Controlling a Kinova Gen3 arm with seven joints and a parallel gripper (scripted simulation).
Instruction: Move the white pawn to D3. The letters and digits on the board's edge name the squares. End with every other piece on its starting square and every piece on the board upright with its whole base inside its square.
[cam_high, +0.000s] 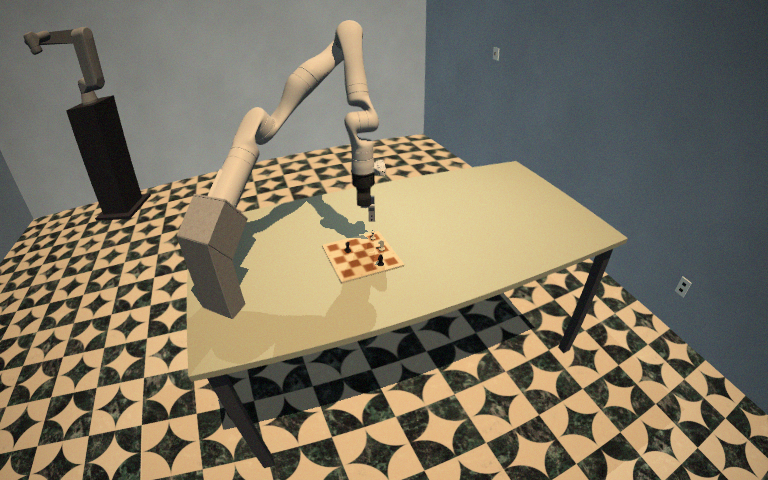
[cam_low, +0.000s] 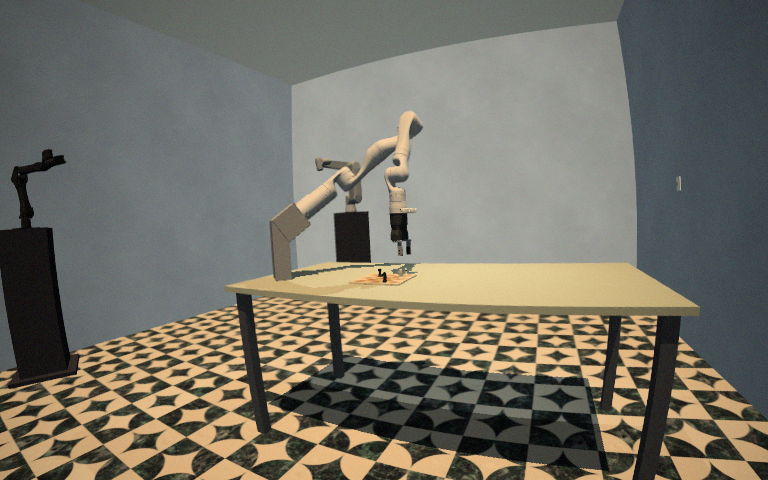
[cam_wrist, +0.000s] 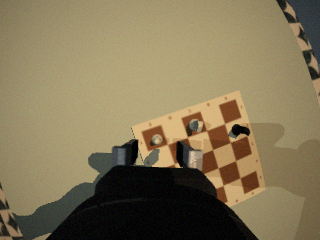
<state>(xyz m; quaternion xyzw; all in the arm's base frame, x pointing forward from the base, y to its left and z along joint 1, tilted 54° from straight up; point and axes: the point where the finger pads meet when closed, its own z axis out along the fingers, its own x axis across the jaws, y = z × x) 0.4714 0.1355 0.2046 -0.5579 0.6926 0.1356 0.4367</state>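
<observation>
Right now my hand is 90 mm above the white pawn. The rest, counted from my hand: pale grey piece: 30 mm ahead, 70 mm to the right, 90 mm below; chessboard: 40 mm behind, 90 mm to the right, 110 mm below.
</observation>
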